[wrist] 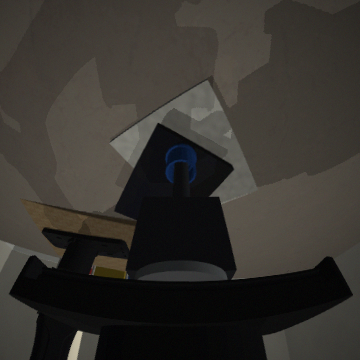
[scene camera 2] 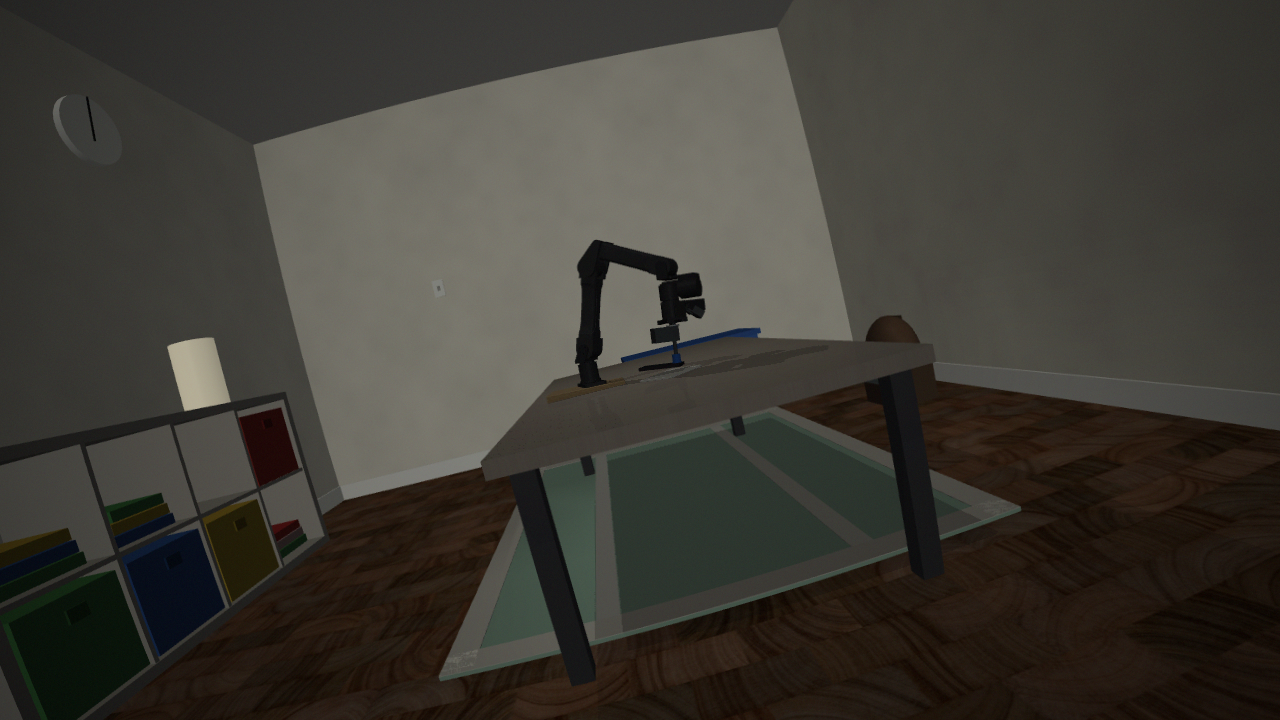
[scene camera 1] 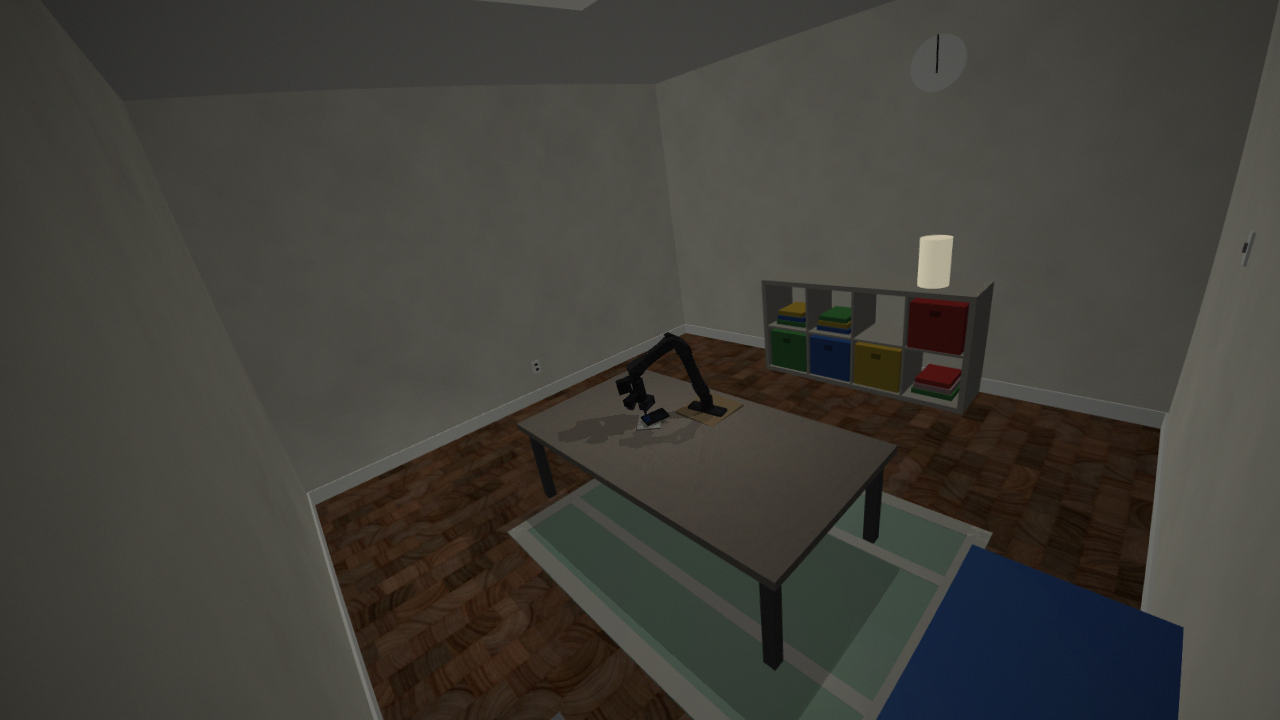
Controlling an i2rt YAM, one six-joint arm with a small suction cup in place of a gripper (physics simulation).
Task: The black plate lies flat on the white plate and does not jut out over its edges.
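Frame: origin at the arm's base, x right, y back, z down, level; millimetres.
Where they show: hand, its tool point: (wrist: 180, 151) (scene camera 2: 677, 366) (scene camera 1: 647, 421); arm's base, origin of its link: (wrist: 85, 241) (scene camera 2: 591, 385) (scene camera 1: 707, 409).
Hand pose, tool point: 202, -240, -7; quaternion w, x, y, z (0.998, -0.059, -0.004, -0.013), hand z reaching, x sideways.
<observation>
Things, the pixels of their top centre, and the offset from my tool point, as dx, dy, dz. Level surfaces: height alone.
- black plate, centre of its top: (wrist: 165, 198) (scene camera 2: 660, 362) (scene camera 1: 654, 414) -14, +44, -23
- white plate, centre of its top: (wrist: 192, 168) (scene camera 2: 670, 372) (scene camera 1: 649, 420) +14, +30, +12
- grey-brown table, height of its surface: dz +18
My suction cup (scene camera 1: 646, 416) (scene camera 2: 676, 360) (wrist: 180, 156), blue, is on the top face of the black plate (scene camera 1: 658, 416) (scene camera 2: 656, 367) (wrist: 142, 182) and holds it. The black plate hangs roughly level, a little above the white plate (scene camera 1: 648, 426) (scene camera 2: 664, 374) (wrist: 202, 96), which lies on the table. In the wrist view the black plate covers the lower left part of the white plate and juts past its lower left side, towards the arm's base. White surface shows at the top and right. My gripper body hides the black plate's lower end.
The arm's base stands on a wooden board (scene camera 1: 732, 407) (scene camera 2: 572, 392) (wrist: 42, 212) on the grey-brown table (scene camera 1: 760, 483) (scene camera 2: 716, 394), close to the plates. Shadows of the arm fall across the table. A shelf unit (scene camera 1: 877, 286) stands against the wall, away from the table.
</observation>
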